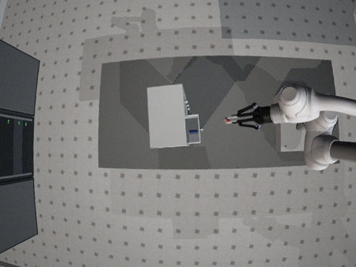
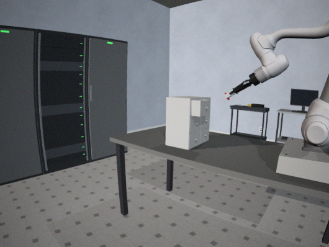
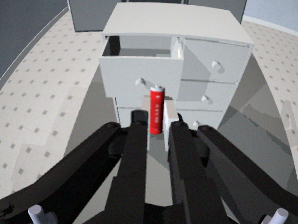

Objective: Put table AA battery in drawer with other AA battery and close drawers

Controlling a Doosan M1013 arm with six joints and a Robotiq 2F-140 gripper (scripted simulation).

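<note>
Now: hand 2 cm short of the red AA battery and 1 cm above it. The rest, counted from my hand: small blue thing: 19 cm ahead, 14 cm below, 5 cm to the left.
</note>
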